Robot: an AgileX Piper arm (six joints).
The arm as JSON. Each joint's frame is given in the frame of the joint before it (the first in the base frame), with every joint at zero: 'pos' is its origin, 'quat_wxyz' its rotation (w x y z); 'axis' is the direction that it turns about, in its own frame. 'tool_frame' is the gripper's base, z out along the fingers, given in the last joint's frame.
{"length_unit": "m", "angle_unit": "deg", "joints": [
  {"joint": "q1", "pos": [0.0, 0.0, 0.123], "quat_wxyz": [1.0, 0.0, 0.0, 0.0], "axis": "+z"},
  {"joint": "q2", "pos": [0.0, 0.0, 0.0], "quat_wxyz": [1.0, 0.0, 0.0, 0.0], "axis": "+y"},
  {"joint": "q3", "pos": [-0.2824, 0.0, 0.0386], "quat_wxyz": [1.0, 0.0, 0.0, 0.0], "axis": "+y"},
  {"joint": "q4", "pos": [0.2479, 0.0, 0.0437], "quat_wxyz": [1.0, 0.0, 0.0, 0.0], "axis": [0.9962, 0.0, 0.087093]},
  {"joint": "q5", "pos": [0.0, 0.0, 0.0], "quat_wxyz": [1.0, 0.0, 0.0, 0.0], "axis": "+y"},
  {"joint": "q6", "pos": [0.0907, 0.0, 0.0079], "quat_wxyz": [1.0, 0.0, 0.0, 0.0], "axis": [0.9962, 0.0, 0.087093]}
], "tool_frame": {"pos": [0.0, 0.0, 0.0], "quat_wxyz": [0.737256, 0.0, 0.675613, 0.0]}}
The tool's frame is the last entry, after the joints.
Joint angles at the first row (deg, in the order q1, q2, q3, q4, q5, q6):
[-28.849 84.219 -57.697 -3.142 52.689 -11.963]
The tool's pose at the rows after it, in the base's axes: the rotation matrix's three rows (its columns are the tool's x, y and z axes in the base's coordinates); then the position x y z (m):
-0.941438 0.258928 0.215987; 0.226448 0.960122 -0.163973; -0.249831 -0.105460 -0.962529; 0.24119 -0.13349 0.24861
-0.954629 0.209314 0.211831; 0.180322 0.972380 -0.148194; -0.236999 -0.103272 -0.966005; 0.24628 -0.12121 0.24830
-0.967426 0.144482 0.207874; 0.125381 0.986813 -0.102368; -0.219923 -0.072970 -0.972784; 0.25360 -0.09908 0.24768
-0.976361 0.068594 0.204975; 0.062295 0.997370 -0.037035; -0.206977 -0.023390 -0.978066; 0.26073 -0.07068 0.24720
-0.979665 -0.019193 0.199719; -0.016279 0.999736 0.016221; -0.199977 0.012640 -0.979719; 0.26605 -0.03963 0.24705
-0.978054 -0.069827 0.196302; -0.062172 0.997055 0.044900; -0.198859 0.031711 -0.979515; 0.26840 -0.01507 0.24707
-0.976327 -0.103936 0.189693; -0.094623 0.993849 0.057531; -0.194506 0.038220 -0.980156; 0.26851 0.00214 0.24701
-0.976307 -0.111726 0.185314; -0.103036 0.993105 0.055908; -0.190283 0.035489 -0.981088; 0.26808 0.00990 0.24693
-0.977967 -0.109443 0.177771; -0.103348 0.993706 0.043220; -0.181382 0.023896 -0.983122; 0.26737 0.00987 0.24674
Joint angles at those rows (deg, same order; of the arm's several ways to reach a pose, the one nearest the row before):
[-28.156 84.220 -57.696 -3.063 52.964 -12.324]
[-25.386 84.219 -57.697 -3.062 53.731 -12.463]
[-20.931 84.219 -57.696 -1.491 55.140 -12.360]
[-15.539 84.218 -57.696 1.321 56.508 -12.359]
[-9.417 84.219 -57.696 3.316 57.296 -11.962]
[-4.373 84.220 -57.698 4.065 57.432 -10.054]
[-0.707 84.220 -57.697 4.065 57.627 -8.313]
[1.097 84.219 -57.697 3.548 57.770 -6.738]
[1.353 84.219 -57.696 2.631 58.196 -5.992]

